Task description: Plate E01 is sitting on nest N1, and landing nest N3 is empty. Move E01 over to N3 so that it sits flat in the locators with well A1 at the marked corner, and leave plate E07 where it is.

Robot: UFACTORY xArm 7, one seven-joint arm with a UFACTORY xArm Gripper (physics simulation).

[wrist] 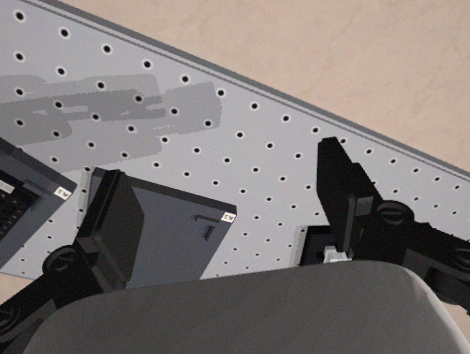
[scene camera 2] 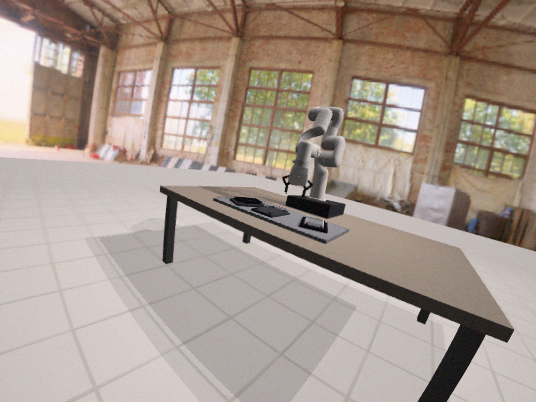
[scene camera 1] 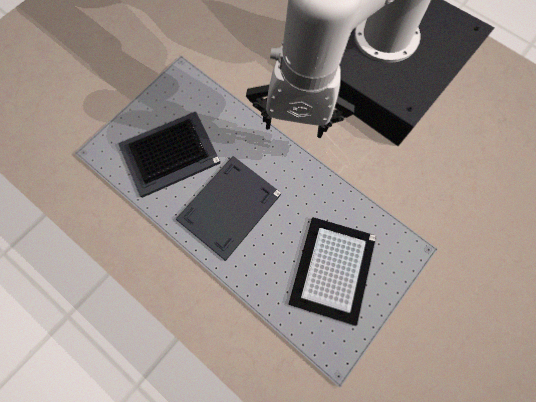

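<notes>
Plate E01 (scene camera 1: pixel 334 267) (wrist: pixel 336 256), whitish with round wells, sits on black nest N1 (scene camera 1: pixel 322 310) (wrist: pixel 314 241) at the right of the pegboard; the gripper hides most of it in the wrist view. Landing nest N3 (scene camera 1: pixel 227 210) (scene camera 2: pixel 270 211) (wrist: pixel 175 225), dark grey with corner locators and a white marked corner, is empty in the middle. Black plate E07 (scene camera 1: pixel 167 150) (wrist: pixel 12 205) sits on its own grey nest (scene camera 1: pixel 175 175) (wrist: pixel 46 186) at the left. My gripper (scene camera 1: pixel 294 130) (scene camera 2: pixel 295 192) (wrist: pixel 224 179) is open and empty, above the pegboard's arm-side edge, away from E01.
The grey pegboard (scene camera 1: pixel 280 280) (scene camera 2: pixel 336 235) (wrist: pixel 260 150) lies on the brown table (scene camera 1: pixel 475 320) (scene camera 2: pixel 410 265) and bears all the nests. The black arm base (scene camera 1: pixel 440 65) (scene camera 2: pixel 320 207) stands beyond the pegboard's far long edge.
</notes>
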